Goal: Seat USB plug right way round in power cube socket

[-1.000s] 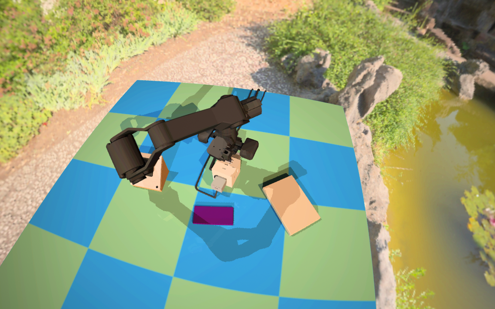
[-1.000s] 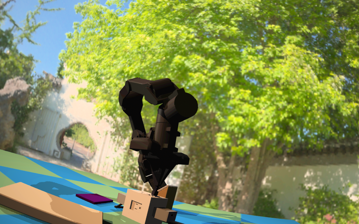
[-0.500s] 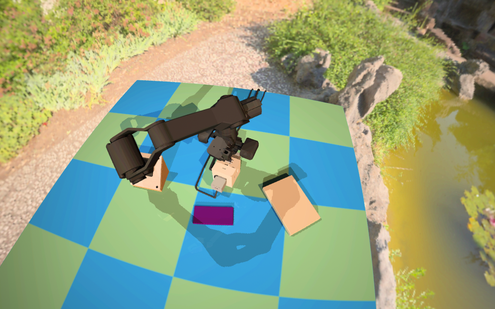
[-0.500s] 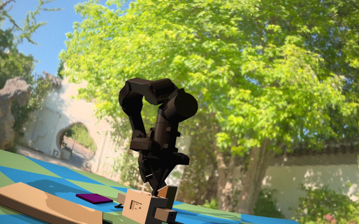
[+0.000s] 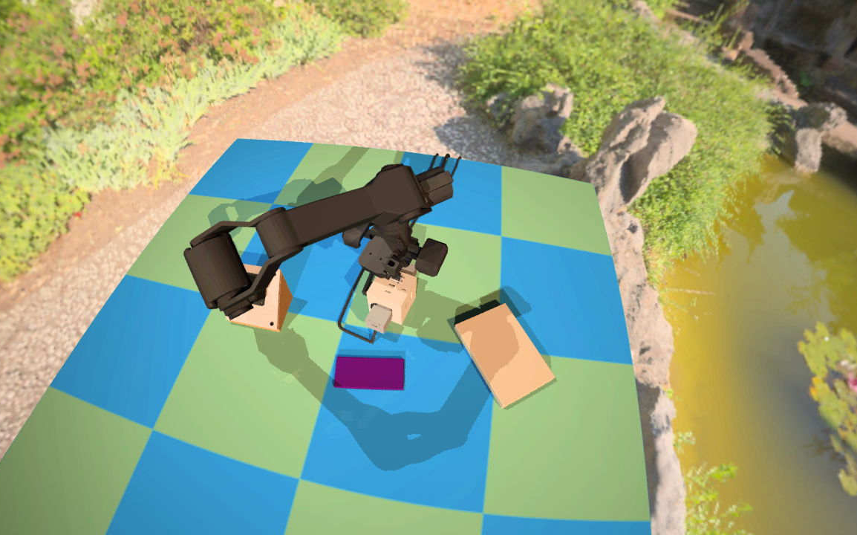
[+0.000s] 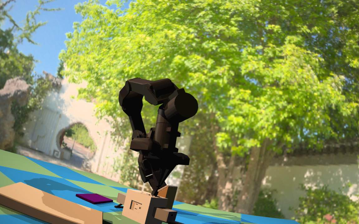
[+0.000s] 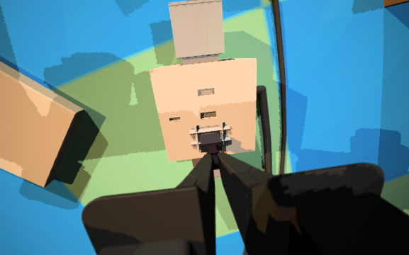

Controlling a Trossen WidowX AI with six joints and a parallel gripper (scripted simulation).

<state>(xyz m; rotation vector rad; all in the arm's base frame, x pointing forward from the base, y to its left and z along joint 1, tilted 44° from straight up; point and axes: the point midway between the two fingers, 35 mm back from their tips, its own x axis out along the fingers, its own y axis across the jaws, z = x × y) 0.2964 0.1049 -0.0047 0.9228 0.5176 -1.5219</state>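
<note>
Now: gripper tip 2 cm above the USB plug. The rest, counted from my gripper tip: USB socket (3 cm below); flat tan board (24 cm ahead, 10 cm to the right, 10 cm below); purple flat card (19 cm to the right, 10 cm below, 2 cm behind).
</note>
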